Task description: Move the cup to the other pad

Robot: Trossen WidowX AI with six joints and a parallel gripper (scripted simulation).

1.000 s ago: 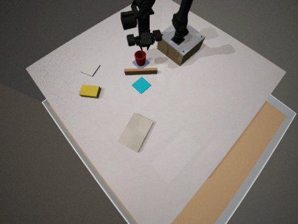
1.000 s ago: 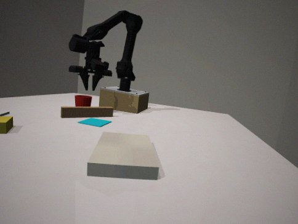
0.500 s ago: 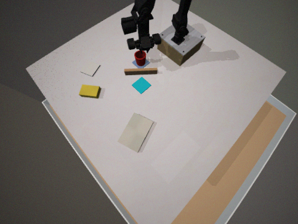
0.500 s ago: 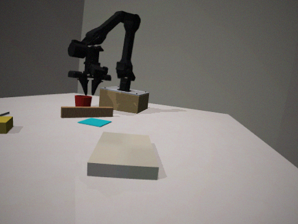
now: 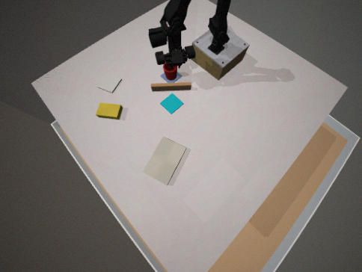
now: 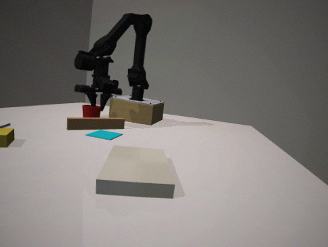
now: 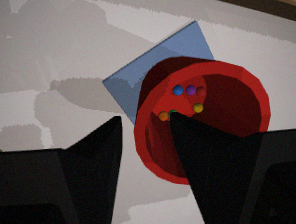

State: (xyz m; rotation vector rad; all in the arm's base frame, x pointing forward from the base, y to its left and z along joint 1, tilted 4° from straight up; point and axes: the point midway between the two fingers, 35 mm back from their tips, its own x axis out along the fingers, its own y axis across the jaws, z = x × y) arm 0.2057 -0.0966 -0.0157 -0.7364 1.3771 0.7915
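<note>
Right now the red cup is 3 cm ahead of my gripper tip, 2 cm to the right of it and 1 cm below it. From my gripper tip the other things lie so: grey-blue pad 6 cm below, 2 cm to the right, 2 cm ahead; turquoise pad 15 cm ahead, 11 cm to the left, 6 cm below; wooden bar 9 cm ahead, 4 cm to the left, 4 cm below.
</note>
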